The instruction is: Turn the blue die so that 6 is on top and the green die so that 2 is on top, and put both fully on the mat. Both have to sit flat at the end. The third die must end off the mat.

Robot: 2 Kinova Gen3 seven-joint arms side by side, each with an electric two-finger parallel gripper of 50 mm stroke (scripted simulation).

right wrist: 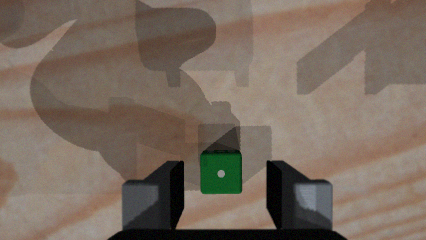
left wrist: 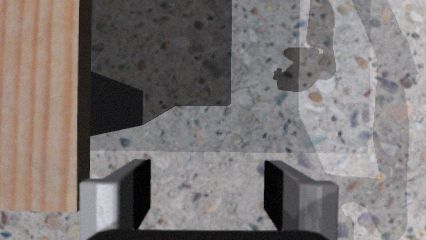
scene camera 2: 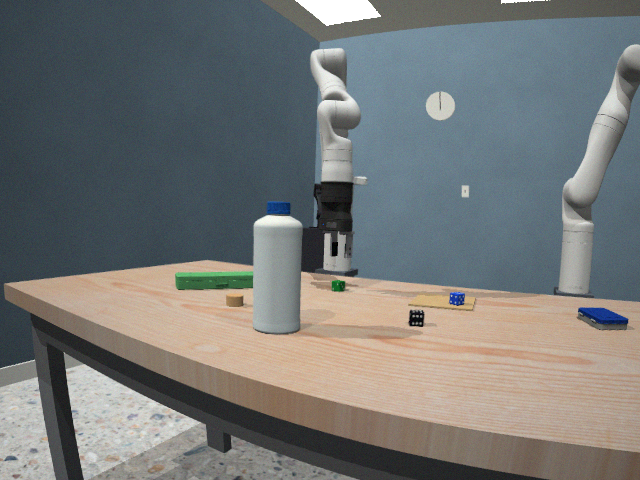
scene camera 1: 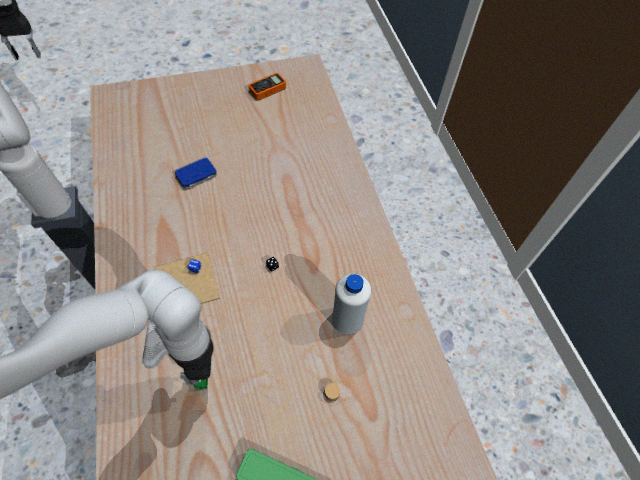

Labels:
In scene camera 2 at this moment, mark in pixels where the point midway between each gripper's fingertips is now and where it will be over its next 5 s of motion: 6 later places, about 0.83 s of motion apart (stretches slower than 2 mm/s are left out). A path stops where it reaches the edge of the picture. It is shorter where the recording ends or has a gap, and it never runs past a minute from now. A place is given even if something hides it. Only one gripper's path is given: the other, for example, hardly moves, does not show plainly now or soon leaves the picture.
The right gripper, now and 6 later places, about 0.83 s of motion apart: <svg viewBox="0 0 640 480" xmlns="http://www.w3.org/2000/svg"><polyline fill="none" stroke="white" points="340,257 340,262 338,274 338,279 338,288 339,257 340,250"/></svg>

